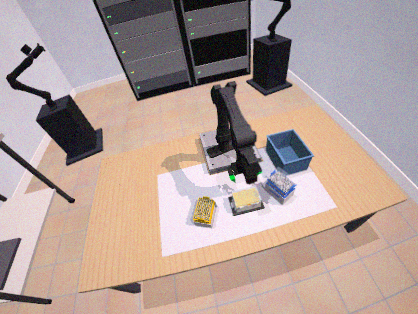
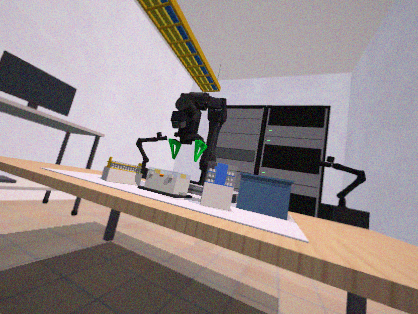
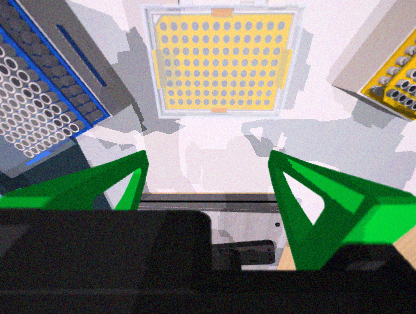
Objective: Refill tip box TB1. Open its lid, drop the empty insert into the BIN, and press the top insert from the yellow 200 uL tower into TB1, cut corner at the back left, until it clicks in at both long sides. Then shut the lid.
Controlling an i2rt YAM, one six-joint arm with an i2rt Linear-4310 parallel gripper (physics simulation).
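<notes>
Tip box TB1 [image 1: 247, 205] [image 2: 167, 184] stands in a black base near the middle of the white mat. Its clear lid [image 3: 150, 65] lies down over the box. A yellow insert [image 3: 222, 62] [image 1: 246, 196] shows through it, with grey holes and no tips that I can make out. The yellow tower [image 1: 204, 211] [image 2: 121, 173] [image 3: 350, 65] stands to one side of TB1, with a yellow insert on top. My gripper [image 1: 246, 176] [image 2: 187, 159] [image 3: 208, 157] is open and empty, above and on the arm-base side of TB1. The blue BIN [image 1: 300, 164] [image 2: 265, 196] stands near the arm base.
A blue tower [image 1: 280, 185] [image 2: 217, 194] [image 3: 40, 100] with a tilted-looking top insert stands between TB1 and the BIN. The arm's metal base plate [image 1: 215, 165] [image 3: 245, 220] lies behind the white mat [image 1: 175, 240]. Racks and other arms stand beyond the table.
</notes>
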